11 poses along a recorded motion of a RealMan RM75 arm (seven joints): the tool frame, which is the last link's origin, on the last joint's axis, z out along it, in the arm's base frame.
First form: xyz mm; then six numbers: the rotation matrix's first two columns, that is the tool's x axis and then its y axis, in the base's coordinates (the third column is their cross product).
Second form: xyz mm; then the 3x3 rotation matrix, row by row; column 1 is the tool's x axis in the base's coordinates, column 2 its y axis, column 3 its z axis. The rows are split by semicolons. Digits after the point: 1 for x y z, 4 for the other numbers.
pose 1, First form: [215.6 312.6 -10.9 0.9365 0.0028 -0.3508 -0.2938 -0.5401 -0.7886]
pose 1, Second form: 215.6 312.6 -10.9; 0.9365 -0.2938 -0.1917; 0.0028 -0.5401 0.8416; -0.3508 -0.7886 -0.5050
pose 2, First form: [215.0 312.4 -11.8 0.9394 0.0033 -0.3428 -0.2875 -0.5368 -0.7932]
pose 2, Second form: 215.0 312.4 -11.8; 0.9394 -0.2875 -0.1866; 0.0033 -0.5368 0.8437; -0.3428 -0.7932 -0.5033
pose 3, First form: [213.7 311.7 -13.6 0.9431 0.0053 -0.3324 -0.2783 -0.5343 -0.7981]
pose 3, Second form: 213.7 311.7 -13.6; 0.9431 -0.2783 -0.1818; 0.0053 -0.5343 0.8452; -0.3324 -0.7981 -0.5024
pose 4, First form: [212.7 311.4 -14.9 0.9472 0.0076 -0.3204 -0.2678 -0.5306 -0.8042]
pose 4, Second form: 212.7 311.4 -14.9; 0.9472 -0.2678 -0.1761; 0.0076 -0.5306 0.8475; -0.3204 -0.8042 -0.5005
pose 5, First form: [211.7 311.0 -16.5 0.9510 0.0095 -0.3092 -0.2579 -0.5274 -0.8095]
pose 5, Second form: 211.7 311.0 -16.5; 0.9510 -0.2579 -0.1708; 0.0095 -0.5274 0.8496; -0.3092 -0.8095 -0.4991
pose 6, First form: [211.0 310.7 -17.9 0.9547 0.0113 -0.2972 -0.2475 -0.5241 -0.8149]
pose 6, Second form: 211.0 310.7 -17.9; 0.9547 -0.2475 -0.1650; 0.0113 -0.5241 0.8515; -0.2972 -0.8149 -0.4976
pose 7, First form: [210.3 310.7 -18.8 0.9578 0.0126 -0.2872 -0.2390 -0.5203 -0.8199]
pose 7, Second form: 210.3 310.7 -18.8; 0.9578 -0.2390 -0.1598; 0.0126 -0.5203 0.8539; -0.2872 -0.8199 -0.4953
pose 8, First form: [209.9 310.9 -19.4 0.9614 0.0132 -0.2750 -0.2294 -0.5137 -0.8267]
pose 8, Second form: 209.9 310.9 -19.4; 0.9614 -0.2294 -0.1522; 0.0132 -0.5137 0.8579; -0.2750 -0.8267 -0.4908
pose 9, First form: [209.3 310.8 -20.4 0.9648 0.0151 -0.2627 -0.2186 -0.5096 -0.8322]
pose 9, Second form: 209.3 310.8 -20.4; 0.9648 -0.2186 -0.1464; 0.0151 -0.5096 0.8603; -0.2627 -0.8322 -0.4884
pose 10, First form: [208.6 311.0 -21.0 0.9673 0.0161 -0.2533 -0.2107 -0.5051 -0.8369]
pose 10, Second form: 208.6 311.0 -21.0; 0.9673 -0.2107 -0.1414; 0.0161 -0.5051 0.8629; -0.2533 -0.8369 -0.4852
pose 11, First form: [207.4 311.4 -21.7 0.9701 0.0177 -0.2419 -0.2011 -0.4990 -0.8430]
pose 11, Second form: 207.4 311.4 -21.7; 0.9701 -0.2011 -0.1356; 0.0177 -0.4990 0.8664; -0.2419 -0.8430 -0.4805
